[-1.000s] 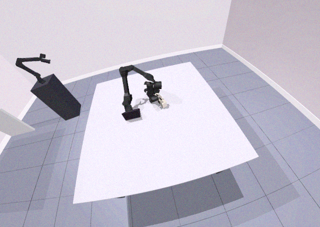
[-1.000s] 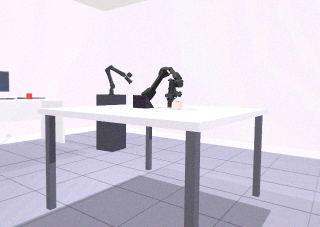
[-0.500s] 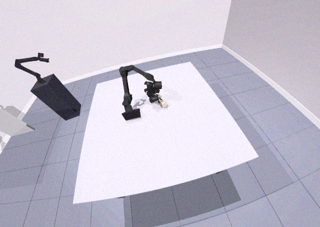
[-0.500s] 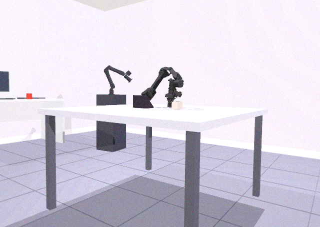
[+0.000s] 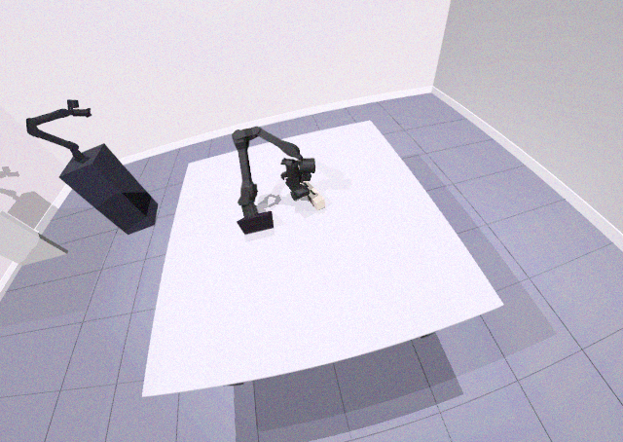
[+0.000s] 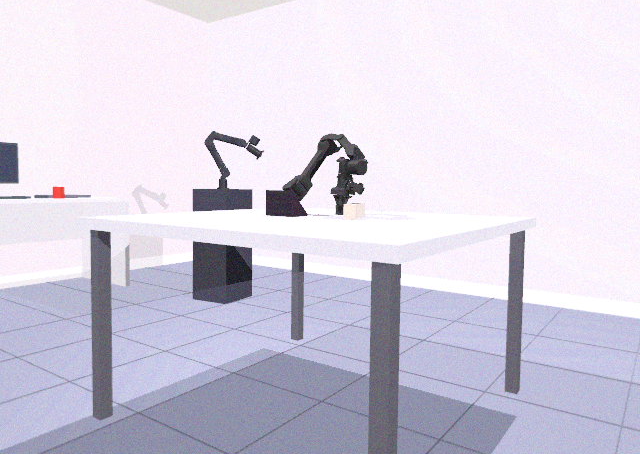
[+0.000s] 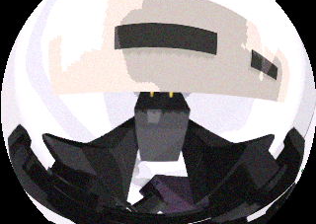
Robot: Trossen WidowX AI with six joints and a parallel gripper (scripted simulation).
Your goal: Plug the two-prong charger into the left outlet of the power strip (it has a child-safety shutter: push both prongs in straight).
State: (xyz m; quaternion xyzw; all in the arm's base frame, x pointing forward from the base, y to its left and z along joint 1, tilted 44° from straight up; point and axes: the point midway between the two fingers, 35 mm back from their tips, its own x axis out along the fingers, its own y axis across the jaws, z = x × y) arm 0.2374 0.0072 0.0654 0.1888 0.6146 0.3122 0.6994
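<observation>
Right now the dark charger is 2 cm ahead of my gripper tip and 1 cm above it.
</observation>
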